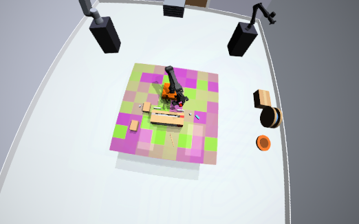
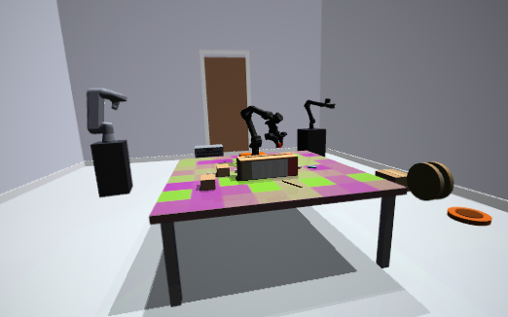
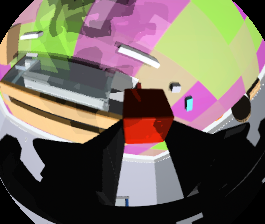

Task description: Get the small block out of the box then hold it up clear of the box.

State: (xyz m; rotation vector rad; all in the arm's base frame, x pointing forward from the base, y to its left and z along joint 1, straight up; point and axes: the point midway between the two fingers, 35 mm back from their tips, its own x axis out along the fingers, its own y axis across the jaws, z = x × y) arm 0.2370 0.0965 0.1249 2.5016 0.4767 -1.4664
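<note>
The red piece is 10 mm to the right of my gripper tip and 10 mm behind it. From my gripper tip the other things lie so: long tan box (150 mm to the right, 110 mm below, 80 mm ahead); then cyan piece (220 mm to the left, 160 mm below, 80 mm ahead); then thin stick (360 mm ahead, 170 mm below, 110 mm to the right).
</note>
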